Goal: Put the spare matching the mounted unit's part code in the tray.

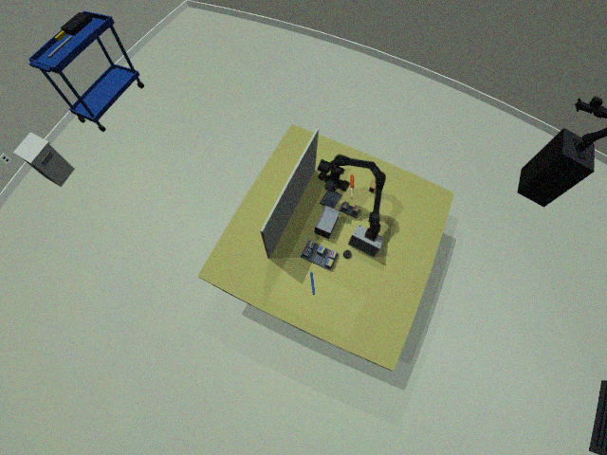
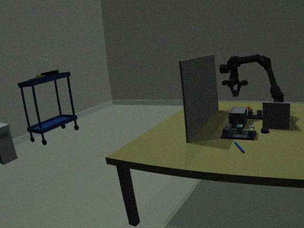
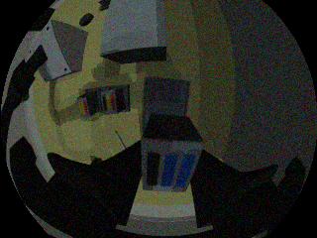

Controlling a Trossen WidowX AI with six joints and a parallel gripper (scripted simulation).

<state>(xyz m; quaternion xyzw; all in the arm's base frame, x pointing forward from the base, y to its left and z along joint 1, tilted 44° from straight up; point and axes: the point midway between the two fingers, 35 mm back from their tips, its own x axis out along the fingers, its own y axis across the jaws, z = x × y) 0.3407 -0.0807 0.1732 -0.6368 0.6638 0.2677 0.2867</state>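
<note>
The dark square tray is 160 mm below my gripper tip. Round my gripper tip: small stand: 150 mm behind, 20 mm to the left, 150 mm below; grey mounted unit: 60 mm behind, 190 mm to the left, 110 mm below; grey upright panel: 180 mm ahead, 190 mm to the left, 60 mm above.
</note>
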